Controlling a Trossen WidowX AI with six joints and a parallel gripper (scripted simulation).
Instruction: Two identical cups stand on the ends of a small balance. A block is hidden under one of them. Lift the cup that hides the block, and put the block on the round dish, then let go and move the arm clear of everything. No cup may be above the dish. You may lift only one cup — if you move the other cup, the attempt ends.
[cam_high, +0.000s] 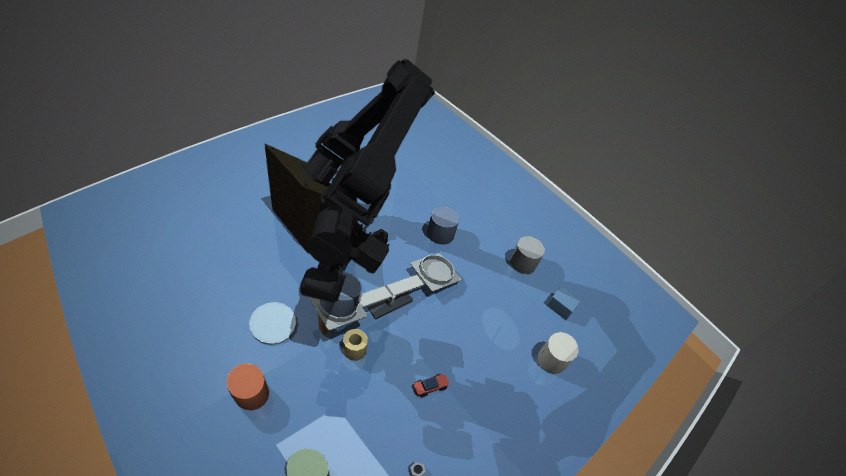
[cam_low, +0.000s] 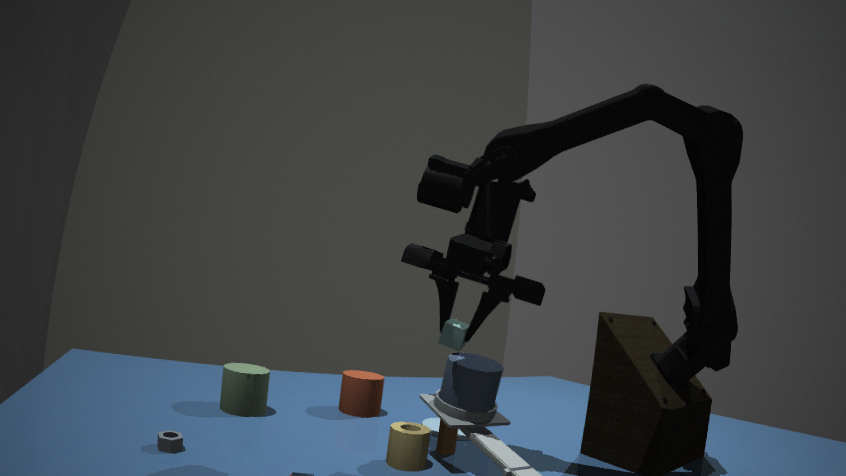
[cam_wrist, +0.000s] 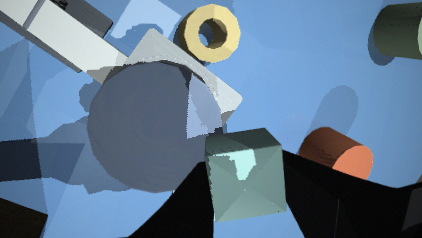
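Now: gripper tip 160 mm above the round pale dish, 90 mm to the left of it and 90 mm past it. The rest, counted from my gripper tip: pale green block right at my gripper tip; then orange cylinder 230 mm to the right, 130 mm below, 10 mm ahead; then yellow ring 140 mm below, 60 mm ahead, 20 mm to the left.
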